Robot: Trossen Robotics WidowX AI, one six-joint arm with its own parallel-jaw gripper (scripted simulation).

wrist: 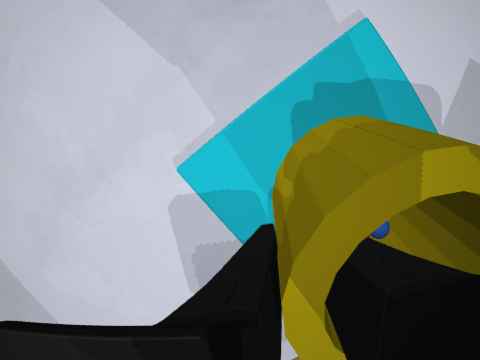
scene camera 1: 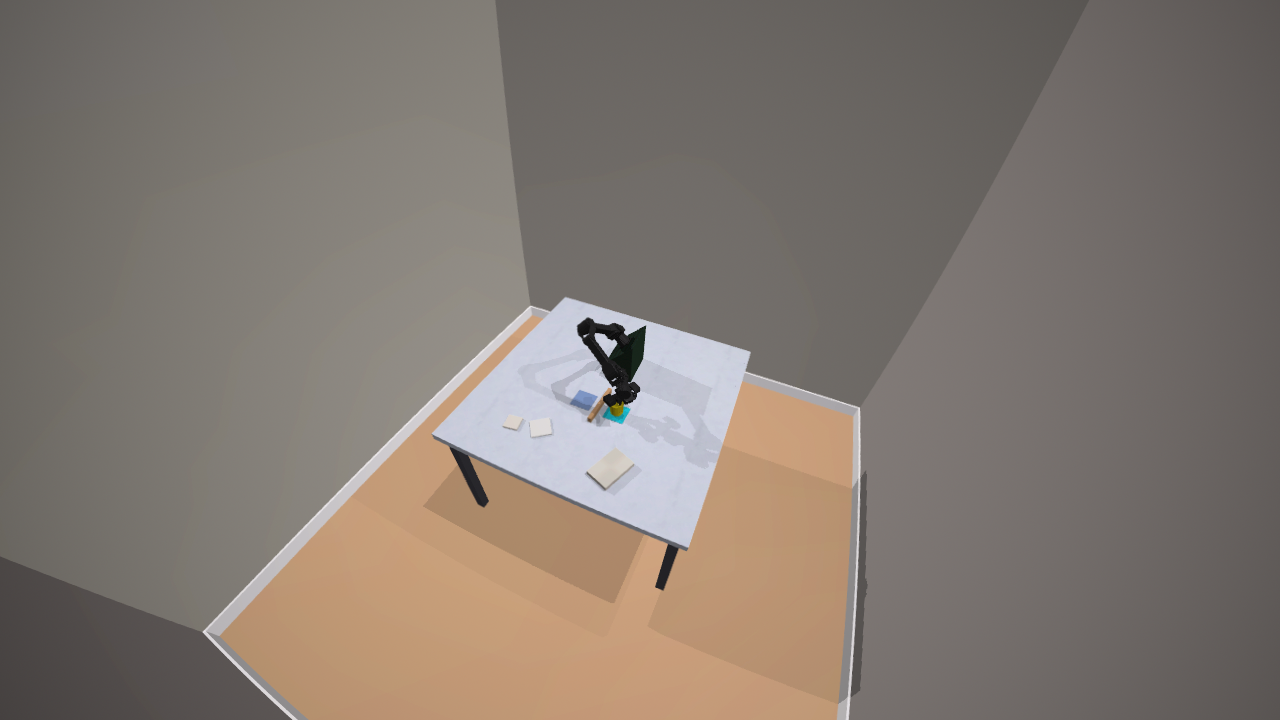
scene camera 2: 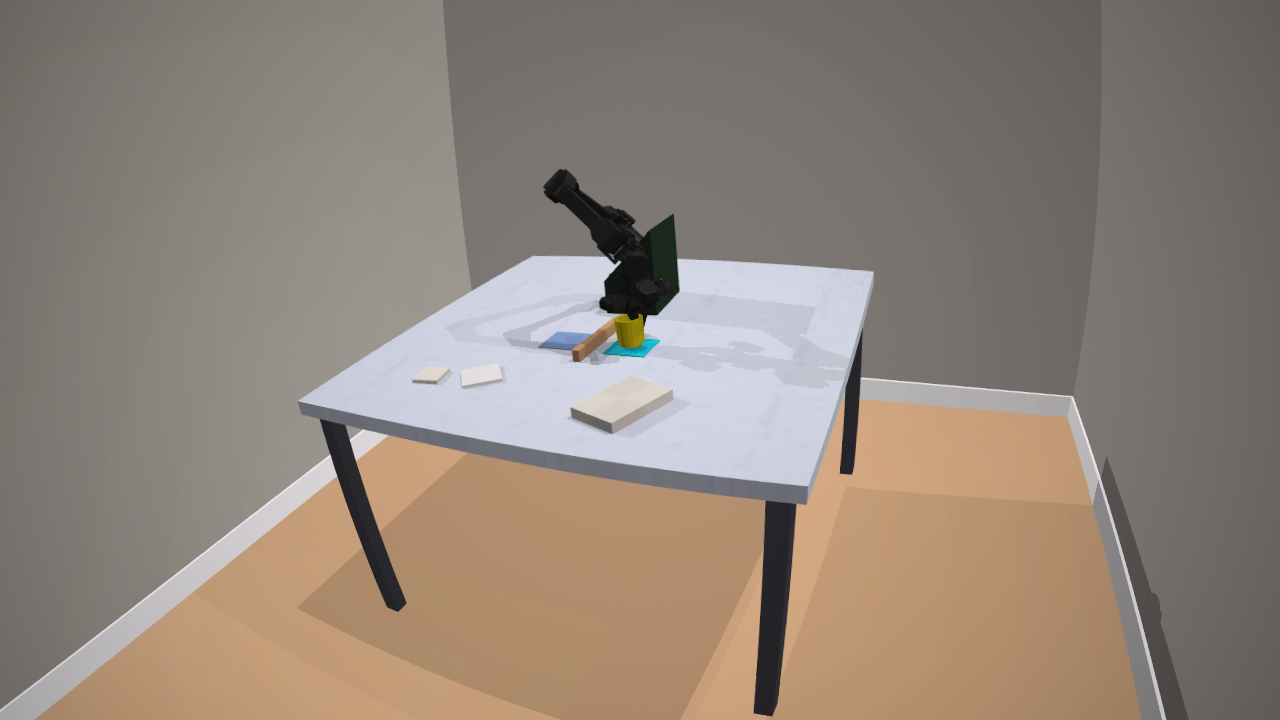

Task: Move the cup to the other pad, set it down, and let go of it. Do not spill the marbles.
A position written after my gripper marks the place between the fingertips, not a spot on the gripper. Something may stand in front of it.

In view: my gripper [scene camera 2: 639, 328], a yellow cup [scene camera 2: 630, 333], a beige slab [scene camera 2: 615, 408] and a cyan pad [wrist: 234, 173].
The yellow cup is seen too in the wrist view [wrist: 342, 180]. The beige slab is seen too in scene camera 1 [scene camera 1: 615, 464]. My gripper is seen too in the wrist view [wrist: 290, 234]. The wrist view misses the beige slab: it is out of frame.
